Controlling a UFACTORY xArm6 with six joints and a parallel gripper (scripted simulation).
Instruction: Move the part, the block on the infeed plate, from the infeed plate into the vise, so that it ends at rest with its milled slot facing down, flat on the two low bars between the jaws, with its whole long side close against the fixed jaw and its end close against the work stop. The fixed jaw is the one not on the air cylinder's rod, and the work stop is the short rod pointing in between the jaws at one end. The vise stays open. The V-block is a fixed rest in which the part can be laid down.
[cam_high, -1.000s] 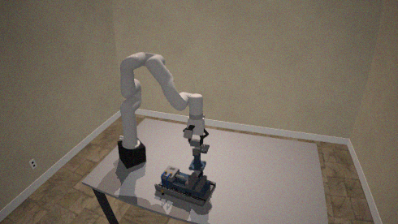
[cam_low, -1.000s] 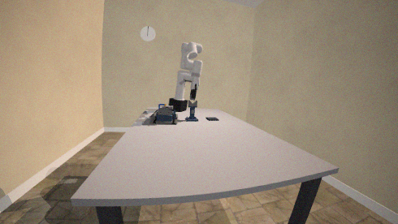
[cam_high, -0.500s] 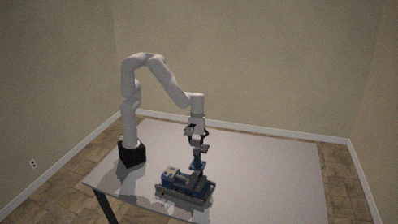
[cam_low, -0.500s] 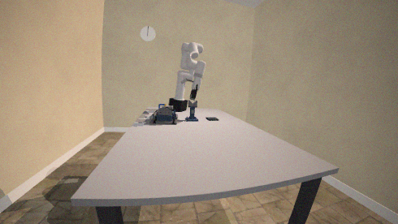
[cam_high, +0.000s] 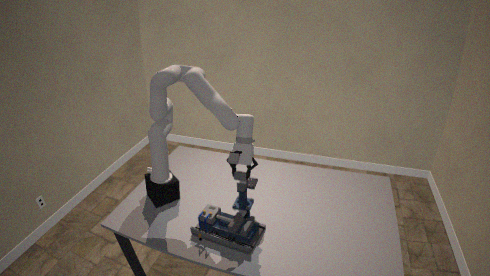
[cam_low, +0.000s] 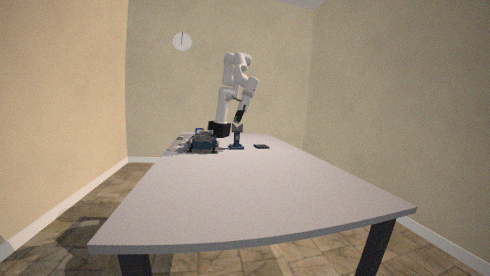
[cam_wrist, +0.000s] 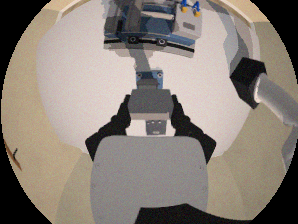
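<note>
The part is 1 cm below my hand. From my hand the other things lie so: vise 21 cm to the right, 16 cm below, 1 cm behind; then dark infeed plate 19 cm to the left, 19 cm below, 1 cm behind.
</note>
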